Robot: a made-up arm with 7 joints.
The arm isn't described. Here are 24 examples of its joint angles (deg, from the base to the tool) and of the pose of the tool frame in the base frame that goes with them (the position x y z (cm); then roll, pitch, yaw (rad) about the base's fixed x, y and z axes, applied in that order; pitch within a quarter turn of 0, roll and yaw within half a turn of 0).
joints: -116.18 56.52 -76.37 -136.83 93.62 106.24 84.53
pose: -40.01 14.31 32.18 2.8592 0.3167 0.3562
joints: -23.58 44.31 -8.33 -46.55 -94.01 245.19 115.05
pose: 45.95 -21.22 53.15 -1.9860 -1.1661 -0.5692
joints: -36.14 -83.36 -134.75 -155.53 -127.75 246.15 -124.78
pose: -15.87 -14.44 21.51 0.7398 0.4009 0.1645
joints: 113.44 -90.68 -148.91 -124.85 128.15 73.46 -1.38
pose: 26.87 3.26 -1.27 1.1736 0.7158 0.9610
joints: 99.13 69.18 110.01 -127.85 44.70 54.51 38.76
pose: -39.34 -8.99 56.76 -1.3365 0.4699 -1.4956
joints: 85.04 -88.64 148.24 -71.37 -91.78 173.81 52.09
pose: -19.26 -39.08 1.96 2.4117 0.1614 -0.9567
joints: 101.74 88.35 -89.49 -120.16 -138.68 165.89 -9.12
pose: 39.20 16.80 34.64 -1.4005 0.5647 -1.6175
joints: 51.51 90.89 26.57 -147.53 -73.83 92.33 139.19
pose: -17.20 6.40 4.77 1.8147 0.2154 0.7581
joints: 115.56 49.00 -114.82 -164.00 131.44 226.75 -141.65
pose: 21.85 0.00 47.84 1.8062 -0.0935 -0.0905
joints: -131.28 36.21 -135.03 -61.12 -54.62 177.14 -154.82
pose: -28.92 10.27 89.95 -0.6665 0.2718 0.7693
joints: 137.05 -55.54 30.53 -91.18 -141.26 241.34 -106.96
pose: -11.15 -18.32 80.43 -1.8769 -0.2464 1.7338
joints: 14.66 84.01 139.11 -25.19 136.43 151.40 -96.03
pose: 47.01 32.10 60.74 0.3036 1.1861 0.3547
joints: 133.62 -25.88 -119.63 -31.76 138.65 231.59 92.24
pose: 36.26 -11.08 75.72 1.7511 0.1114 1.2715
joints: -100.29 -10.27 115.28 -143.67 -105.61 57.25 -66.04
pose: 39.85 6.57 34.54 -0.4176 0.6953 -2.0406
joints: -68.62 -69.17 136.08 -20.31 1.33 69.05 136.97
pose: -8.78 62.60 46.03 -2.7217 -0.5984 -0.9883
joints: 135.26 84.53 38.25 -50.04 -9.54 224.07 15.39
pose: -47.66 24.15 24.26 -1.4616 -0.7593 0.8746
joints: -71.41 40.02 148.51 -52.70 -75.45 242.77 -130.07
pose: 14.47 -4.91 89.57 -0.6604 -0.2615 1.2578
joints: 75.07 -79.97 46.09 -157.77 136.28 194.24 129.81
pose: -13.01 10.85 58.99 1.4355 0.8336 2.8084
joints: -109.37 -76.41 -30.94 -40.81 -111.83 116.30 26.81
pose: 2.01 48.88 80.30 -1.9444 -0.7978 0.7957
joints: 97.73 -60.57 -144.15 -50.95 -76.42 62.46 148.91
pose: 27.46 -57.34 36.34 -2.5859 -0.9396 2.3431
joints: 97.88 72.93 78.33 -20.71 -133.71 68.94 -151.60
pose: -25.06 57.26 51.97 -2.1848 0.4369 -1.6677
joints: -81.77 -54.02 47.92 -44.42 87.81 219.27 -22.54
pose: 12.27 27.91 84.29 -0.0164 0.0371 -2.8633
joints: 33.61 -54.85 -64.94 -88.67 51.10 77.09 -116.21
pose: 15.05 -43.78 74.40 1.3959 -0.6906 2.8110
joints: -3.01 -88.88 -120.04 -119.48 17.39 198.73 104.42
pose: -22.29 -36.10 15.71 2.4378 0.7162 0.8379
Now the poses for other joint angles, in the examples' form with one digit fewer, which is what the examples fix.
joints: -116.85 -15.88 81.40 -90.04 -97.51 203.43 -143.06
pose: 40.6 -11.8 67.1 -1.695 0.253 -1.838
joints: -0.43 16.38 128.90 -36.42 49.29 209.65 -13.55
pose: 5.7 18.7 91.7 -0.577 0.219 -0.399
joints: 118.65 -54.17 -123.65 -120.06 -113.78 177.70 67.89
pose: 42.8 1.2 30.7 -2.810 -0.734 0.157
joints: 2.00 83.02 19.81 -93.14 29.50 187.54 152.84
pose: 38.4 13.1 1.5 2.851 0.168 3.120
